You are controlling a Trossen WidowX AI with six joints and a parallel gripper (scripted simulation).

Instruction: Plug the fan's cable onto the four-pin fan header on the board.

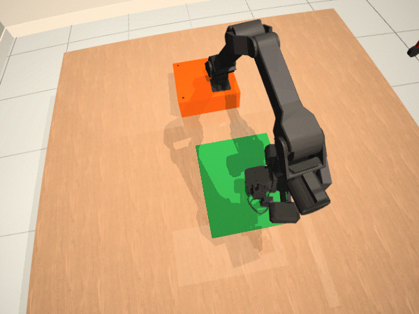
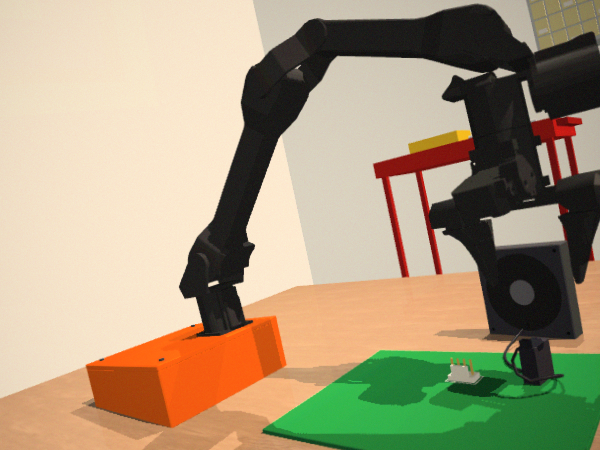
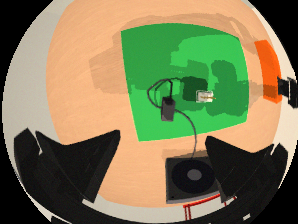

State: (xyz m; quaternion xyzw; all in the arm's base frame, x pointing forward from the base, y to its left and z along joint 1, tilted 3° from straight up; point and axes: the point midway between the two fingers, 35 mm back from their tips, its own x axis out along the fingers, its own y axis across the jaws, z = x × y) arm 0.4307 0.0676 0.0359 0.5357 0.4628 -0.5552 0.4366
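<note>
Now: the plug 10 mm behind my gripper tip, 10 mm to the right of it and 80 mm below it. Round my gripper tip: fan: 60 mm behind, 130 mm to the left, 40 mm below; green board: 90 mm behind, 60 mm to the right, 110 mm below; white four-pin fan header: 90 mm behind, 20 mm to the right, 100 mm below.
</note>
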